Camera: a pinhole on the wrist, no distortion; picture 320 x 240 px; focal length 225.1 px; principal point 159.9 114.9 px. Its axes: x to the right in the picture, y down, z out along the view. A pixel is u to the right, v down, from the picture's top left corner.
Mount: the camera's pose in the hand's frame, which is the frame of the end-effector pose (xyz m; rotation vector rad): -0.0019 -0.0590 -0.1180 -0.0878 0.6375 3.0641
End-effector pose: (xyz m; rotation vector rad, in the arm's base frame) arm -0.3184 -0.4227 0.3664 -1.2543 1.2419 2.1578
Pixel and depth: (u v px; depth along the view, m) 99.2 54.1 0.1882
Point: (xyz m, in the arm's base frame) -0.4006 -0.4318 0.3736
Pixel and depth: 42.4 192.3 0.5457
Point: -0.6920 -0.0560 0.2581
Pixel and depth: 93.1 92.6 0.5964
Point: -0.7663 -0.2275 0.4584
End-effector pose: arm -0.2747 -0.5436 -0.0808 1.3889 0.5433 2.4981
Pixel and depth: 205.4 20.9 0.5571
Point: 0.0392 -0.8753 0.1145
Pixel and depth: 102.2 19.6 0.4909
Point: -0.1175 -0.7487 0.2604
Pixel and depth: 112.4 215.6 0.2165
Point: -0.1858 -0.4517 -0.0254
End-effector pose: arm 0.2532 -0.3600 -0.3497 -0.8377 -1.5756 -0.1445
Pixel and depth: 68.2 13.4 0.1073
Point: 0.3011 -0.3437 -0.3189
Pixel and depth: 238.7 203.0 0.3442
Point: 0.0216 -0.3210 -0.5137
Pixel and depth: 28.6 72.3 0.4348
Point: 0.1620 0.0174 -0.2667
